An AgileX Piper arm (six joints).
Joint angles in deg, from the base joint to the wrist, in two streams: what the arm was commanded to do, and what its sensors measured. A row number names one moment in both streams.
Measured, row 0:
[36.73 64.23 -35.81 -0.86 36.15 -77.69]
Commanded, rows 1 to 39:
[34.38 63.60 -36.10 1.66 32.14 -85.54]
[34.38 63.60 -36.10 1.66 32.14 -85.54]
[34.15 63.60 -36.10 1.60 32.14 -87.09]
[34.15 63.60 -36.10 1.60 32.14 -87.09]
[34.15 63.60 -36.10 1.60 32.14 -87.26]
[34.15 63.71 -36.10 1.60 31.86 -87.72]
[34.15 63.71 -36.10 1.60 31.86 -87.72]
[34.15 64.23 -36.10 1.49 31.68 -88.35]
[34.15 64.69 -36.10 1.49 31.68 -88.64]
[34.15 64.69 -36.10 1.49 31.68 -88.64]
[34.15 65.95 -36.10 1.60 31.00 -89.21]
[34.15 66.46 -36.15 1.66 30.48 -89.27]
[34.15 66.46 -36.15 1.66 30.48 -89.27]
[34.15 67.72 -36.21 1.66 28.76 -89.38]
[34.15 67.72 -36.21 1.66 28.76 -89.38]
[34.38 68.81 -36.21 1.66 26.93 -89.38]
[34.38 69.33 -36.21 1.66 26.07 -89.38]
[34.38 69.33 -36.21 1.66 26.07 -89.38]
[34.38 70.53 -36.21 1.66 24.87 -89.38]
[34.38 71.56 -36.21 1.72 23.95 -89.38]
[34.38 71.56 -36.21 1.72 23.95 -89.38]
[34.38 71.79 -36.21 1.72 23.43 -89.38]
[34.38 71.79 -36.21 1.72 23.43 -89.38]
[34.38 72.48 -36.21 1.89 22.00 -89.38]
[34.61 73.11 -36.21 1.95 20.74 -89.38]
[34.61 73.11 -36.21 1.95 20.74 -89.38]
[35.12 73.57 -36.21 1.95 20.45 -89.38]
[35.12 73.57 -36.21 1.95 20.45 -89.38]
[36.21 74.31 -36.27 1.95 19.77 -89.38]
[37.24 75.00 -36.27 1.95 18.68 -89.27]
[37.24 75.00 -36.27 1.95 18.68 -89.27]
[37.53 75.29 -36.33 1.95 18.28 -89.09]
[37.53 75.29 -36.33 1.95 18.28 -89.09]
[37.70 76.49 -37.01 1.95 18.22 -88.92]
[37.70 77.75 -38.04 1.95 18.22 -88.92]
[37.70 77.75 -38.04 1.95 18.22 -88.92]
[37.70 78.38 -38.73 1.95 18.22 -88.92]
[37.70 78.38 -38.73 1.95 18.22 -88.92]
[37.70 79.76 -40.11 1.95 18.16 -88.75]
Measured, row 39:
[37.53 78.84 -37.59 1.72 21.83 -88.69]
